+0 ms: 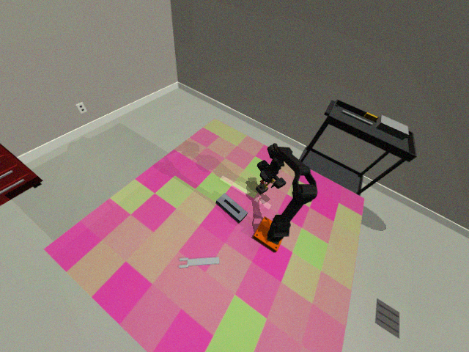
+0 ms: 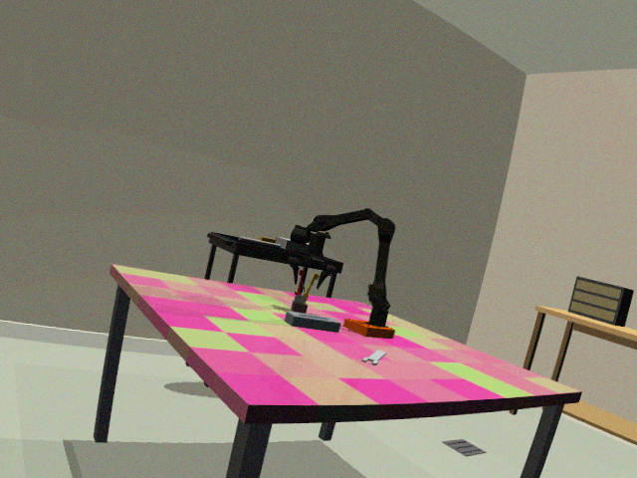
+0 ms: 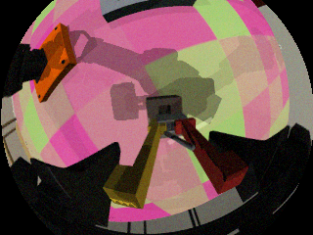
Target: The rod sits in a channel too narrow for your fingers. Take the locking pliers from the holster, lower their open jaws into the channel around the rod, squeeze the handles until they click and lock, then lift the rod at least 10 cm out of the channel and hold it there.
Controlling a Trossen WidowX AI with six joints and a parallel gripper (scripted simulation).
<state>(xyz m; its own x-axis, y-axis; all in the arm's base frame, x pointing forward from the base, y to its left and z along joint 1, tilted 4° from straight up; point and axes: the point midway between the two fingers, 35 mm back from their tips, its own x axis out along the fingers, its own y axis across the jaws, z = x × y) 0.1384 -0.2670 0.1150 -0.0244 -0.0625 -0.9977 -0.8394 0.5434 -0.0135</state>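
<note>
Right now my gripper tip is 10 mm to the right of the yellow handle and 10 mm past it. Round my gripper tip: grey rod 210 mm to the left, 130 mm ahead, 90 mm below; grey holster 90 mm below, 10 mm ahead; grey channel block 210 mm to the left, 130 mm ahead, 80 mm below.
</note>
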